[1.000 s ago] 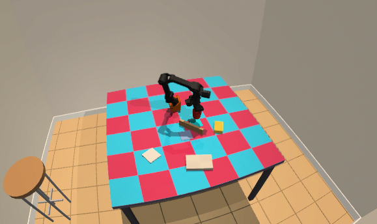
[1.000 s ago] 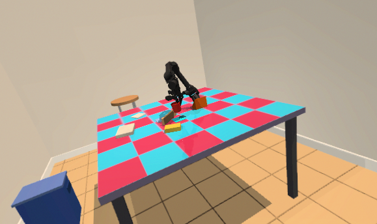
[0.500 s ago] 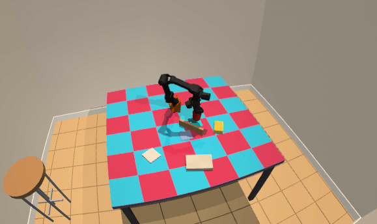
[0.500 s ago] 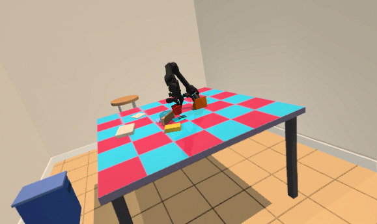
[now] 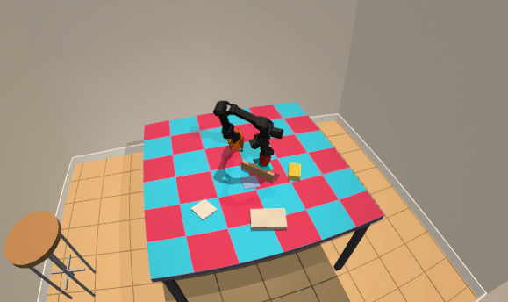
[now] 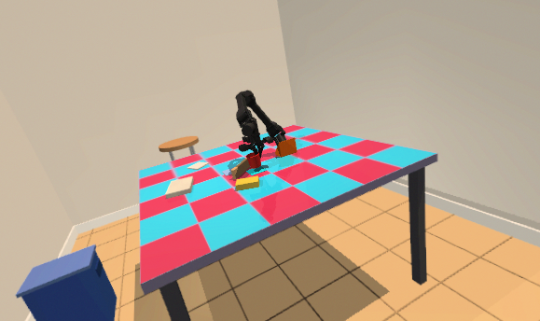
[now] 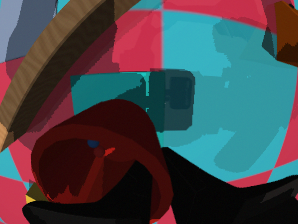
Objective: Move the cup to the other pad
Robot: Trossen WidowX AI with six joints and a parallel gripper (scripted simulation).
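Now: the red cup 30 mm ahead of my gripper tip. Also, from my gripper tip: tan wooden block 90 mm ahead, 60 mm to the right, 50 mm below; grey-blue pad 150 mm ahead, 110 mm to the right, 70 mm below; teal pad 30 mm ahead, 70 mm below.
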